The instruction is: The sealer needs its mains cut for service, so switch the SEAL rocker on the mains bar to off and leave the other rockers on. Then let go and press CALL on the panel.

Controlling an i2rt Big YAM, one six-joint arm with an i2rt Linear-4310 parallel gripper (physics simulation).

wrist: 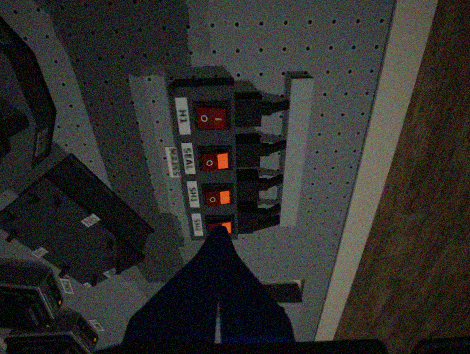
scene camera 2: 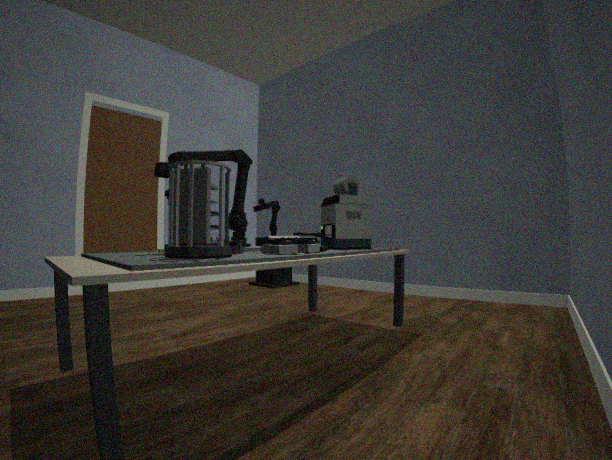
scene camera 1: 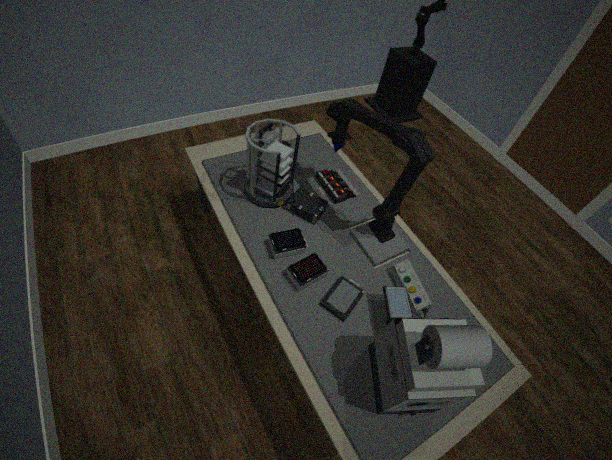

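The mains bar lies on the grey pegboard. In the wrist view, the SEAL rocker is lit orange on its I side. The SH1 rocker and the SH2 rocker also show orange, and SH2 is partly covered by my fingertips. The H1 rocker is dark red and unlit. My gripper is shut and empty, raised above the bar near its SH2 end in the wrist view. The button panel has white, green, yellow and blue buttons; its labels are unreadable.
A round cage rack stands beyond the mains bar. A dark tray lies beside the bar. Black plugs and a pale rail run along its other side. A large machine with a white roll stands near the button panel.
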